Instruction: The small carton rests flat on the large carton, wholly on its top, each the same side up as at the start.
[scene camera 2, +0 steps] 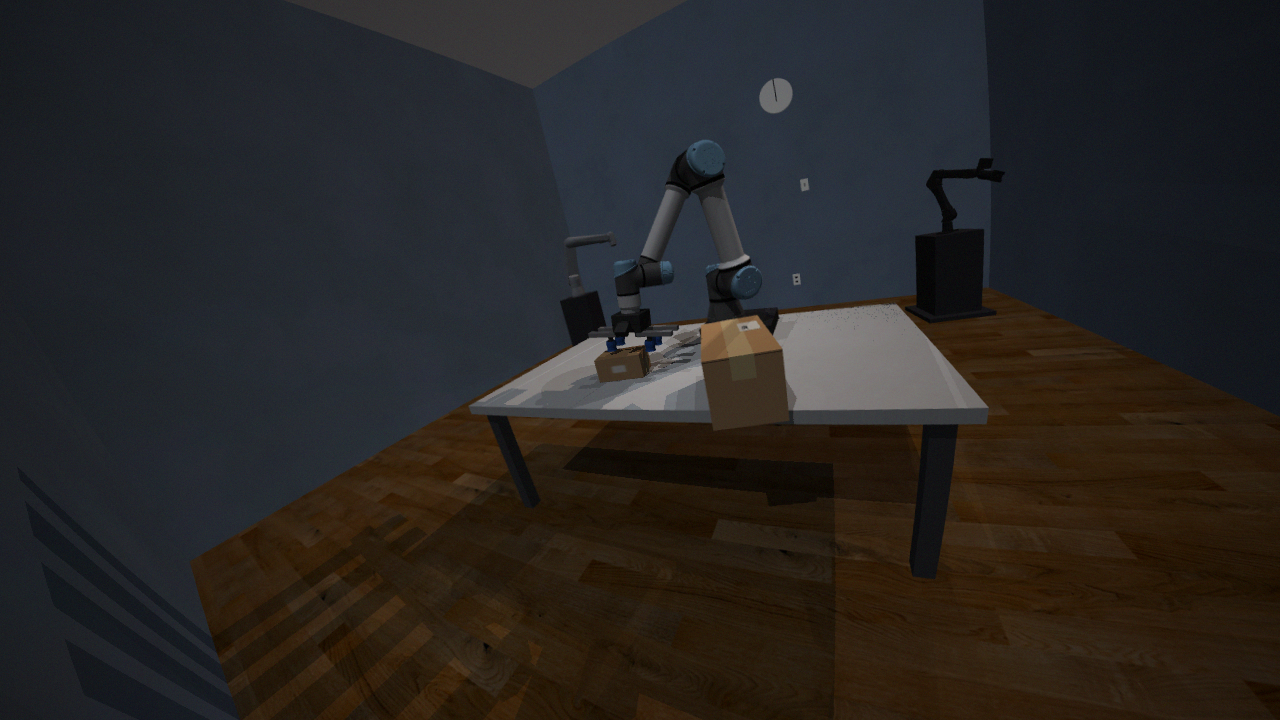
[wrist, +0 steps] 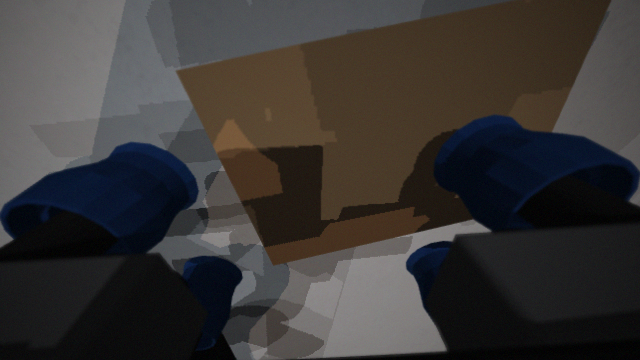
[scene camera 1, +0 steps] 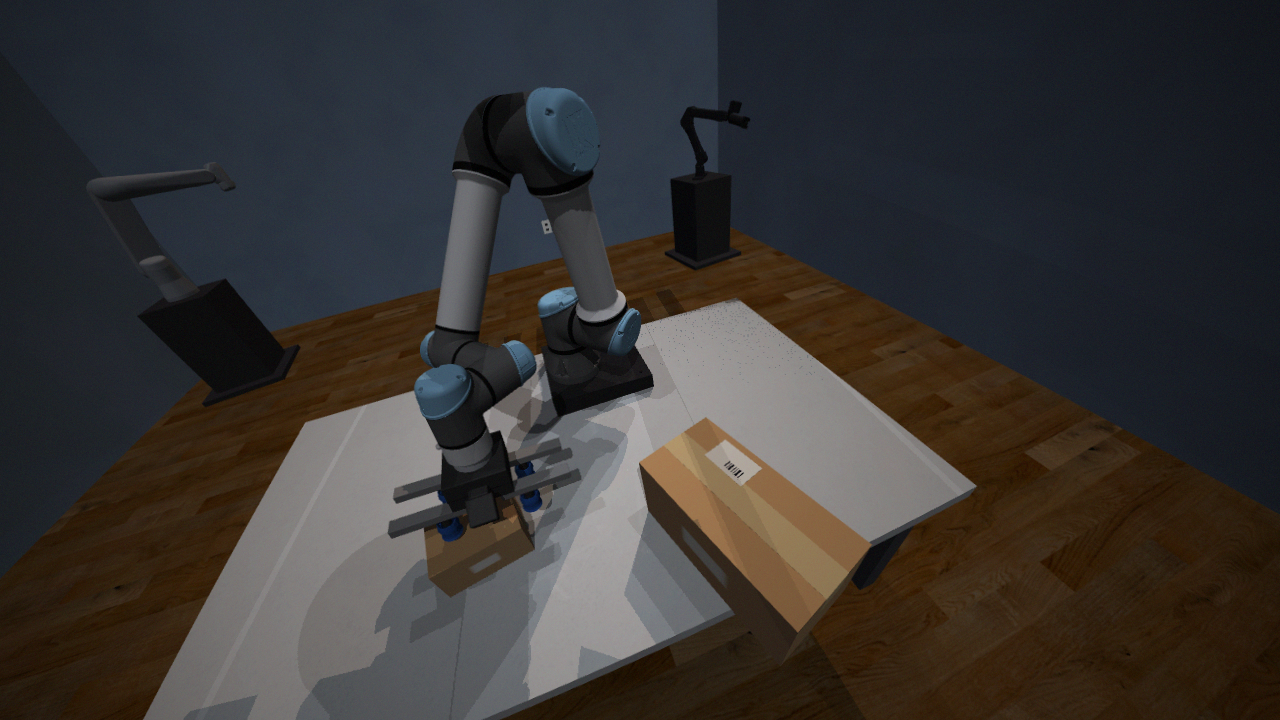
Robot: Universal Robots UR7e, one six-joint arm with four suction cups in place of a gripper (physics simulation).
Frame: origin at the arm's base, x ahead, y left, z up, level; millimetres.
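Where they show: hand, tool point: (scene camera 2: 635, 347) (wrist: 319, 228); arm's base, link origin: (scene camera 2: 726, 319) (scene camera 1: 575, 367).
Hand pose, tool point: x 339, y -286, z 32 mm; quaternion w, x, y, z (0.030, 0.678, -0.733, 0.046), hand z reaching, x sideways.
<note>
Things, the pixels of their centre, and the offset from my tool point. Level surfaces: height alone.
- small carton, body centre: (wrist: 370, 137) (scene camera 1: 479, 538) (scene camera 2: 623, 363) dy -45, dx +28, dz -45 mm
- white table, surface height: dz -84 mm
- large carton, body centre: (scene camera 1: 738, 525) (scene camera 2: 738, 365) dy +355, dx +269, dz -6 mm
The small carton (scene camera 1: 456, 570) (scene camera 2: 623, 365) (wrist: 375, 100) lies flat on the white table (scene camera 1: 358, 465) (scene camera 2: 859, 358), left of the large carton. The large carton (scene camera 1: 751, 528) (scene camera 2: 747, 385) lies flat at the table's front, with its near end over the edge; it does not show in the wrist view. My gripper (scene camera 1: 487, 501) (scene camera 2: 633, 343) (wrist: 317, 210) is open, its four blue cups low above the small carton's rear part. In the wrist view one right cup overlaps the top face, and the left cups are beside its outline. Shadows fall on the top; any contact is hard to tell.
A grey arm stands on a dark pedestal (scene camera 1: 214, 335) (scene camera 2: 583, 317) beyond the table at the left. A black arm stands on another pedestal (scene camera 1: 700, 219) (scene camera 2: 948, 273) at the back right. My arm's black base (scene camera 1: 599, 385) sits at the table's rear.
</note>
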